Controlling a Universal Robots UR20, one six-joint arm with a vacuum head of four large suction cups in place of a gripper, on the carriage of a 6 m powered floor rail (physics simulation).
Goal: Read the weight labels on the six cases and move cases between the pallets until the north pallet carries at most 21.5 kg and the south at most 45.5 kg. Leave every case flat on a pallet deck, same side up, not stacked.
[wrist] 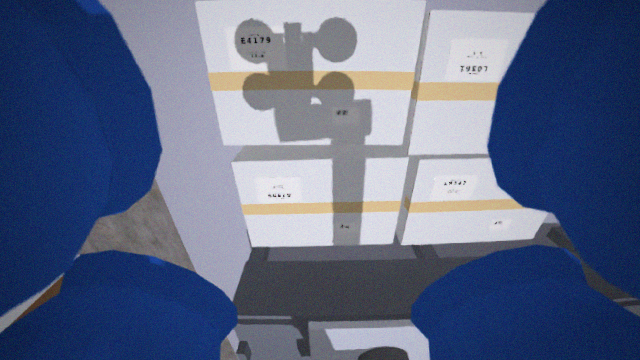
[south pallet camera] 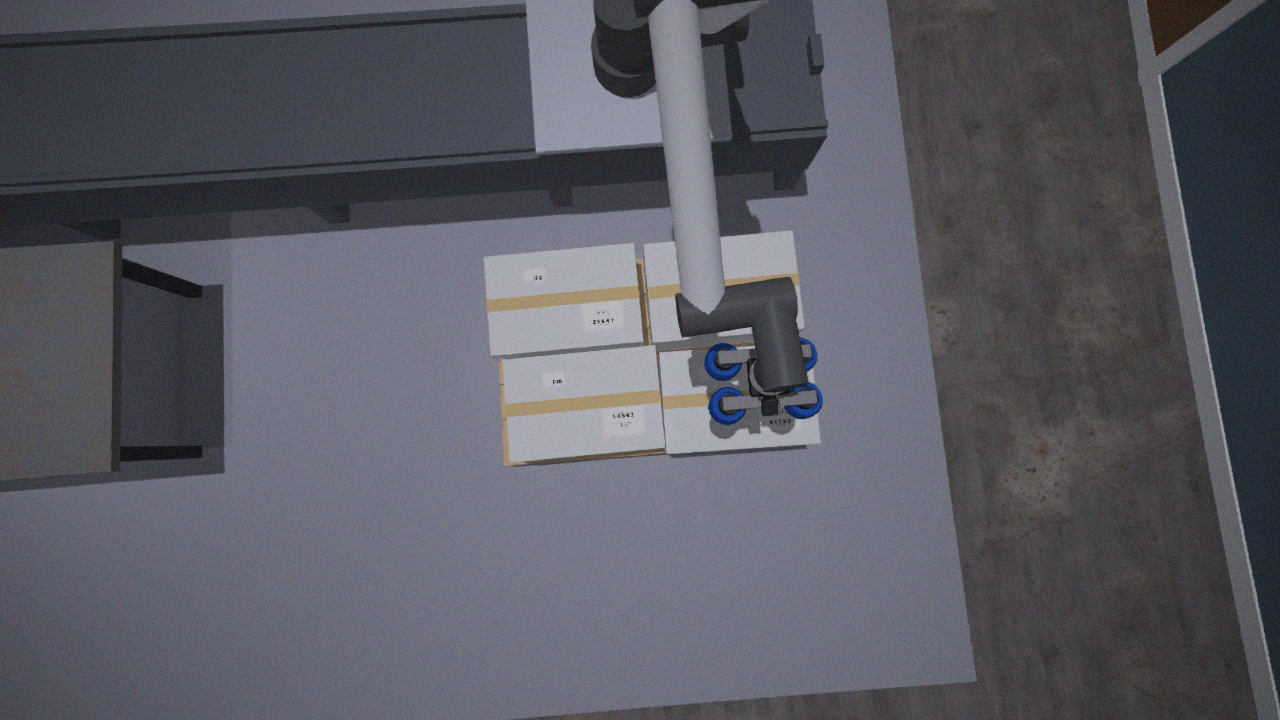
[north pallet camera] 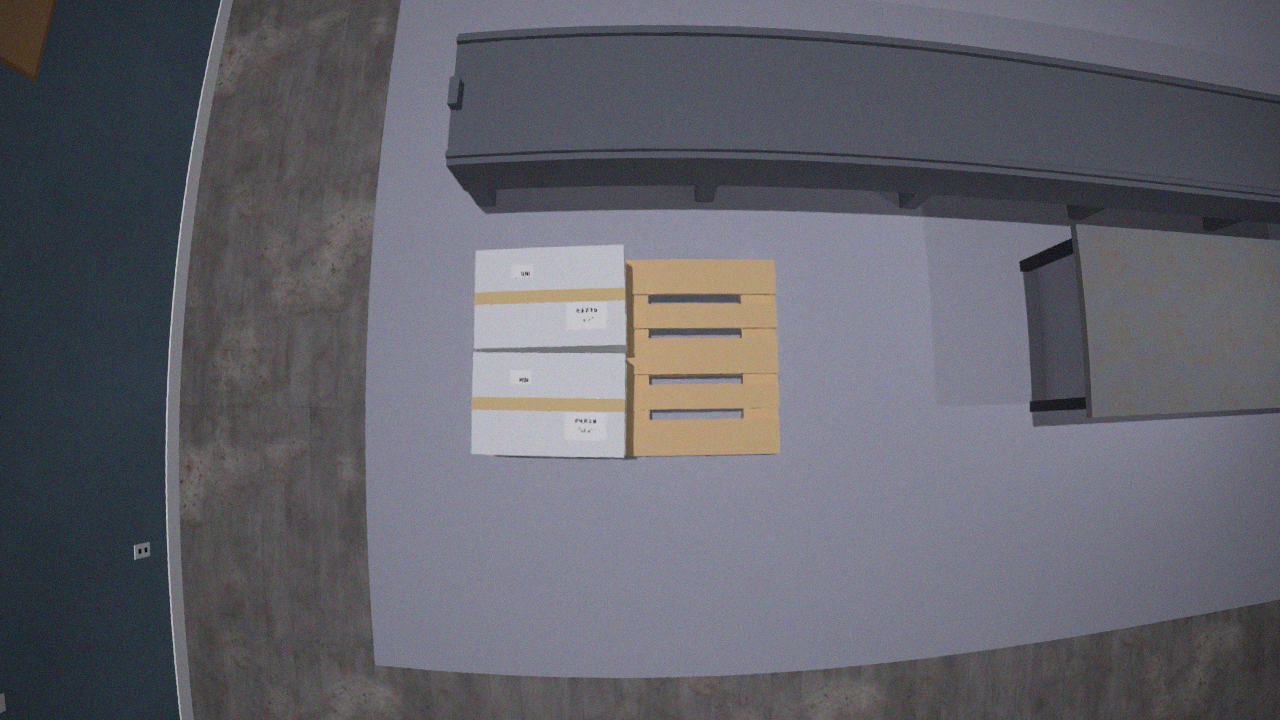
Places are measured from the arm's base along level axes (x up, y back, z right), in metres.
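Pixels of known places: end effector, tool point: (wrist: 324,236); arm's base, origin of the base link: (wrist: 382,358) (south pallet camera: 627,64).
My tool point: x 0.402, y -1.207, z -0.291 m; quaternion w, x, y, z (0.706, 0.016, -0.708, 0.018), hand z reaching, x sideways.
Ahead of a thing's pixels: the offset from my tool point to its top centre. Level surfaces: height alone.
In the south pallet view my suction head (south pallet camera: 765,382) (wrist: 322,200) hangs empty above the lower right case @(dx -0.586, dy -0.008, dz -0.023 m) (south pallet camera: 689,431) (wrist: 380,50), its shadow on it. In the wrist view this case reads E4179; its weight line is too small to read surely. The lower left case @(dx -0.561, dy +0.014, dz +0.549 m) (south pallet camera: 554,438) (wrist: 450,117), upper left case @(dx -0.563, dy +0.406, dz +0.596 m) (south pallet camera: 537,333) (wrist: 450,225) and upper right case @(dx -0.566, dy +0.408, dz -0.001 m) (south pallet camera: 760,255) (wrist: 300,172) lie flat beside it on the south pallet (south pallet camera: 645,308). Two white cases, upper (north pallet camera: 528,329) and lower (north pallet camera: 519,437), lie flat on the left half of the north pallet (north pallet camera: 702,353); its right-half slats are bare.
The grey rail (north pallet camera: 760,98) (south pallet camera: 268,98) runs behind both pallets. The arm's carriage (south pallet camera: 581,116) stands at its south end. A table @(dx -0.442 m) (north pallet camera: 1181,322) (south pallet camera: 53,358) stands between the pallets, beside the rail. The arm passes over the upper right south case.
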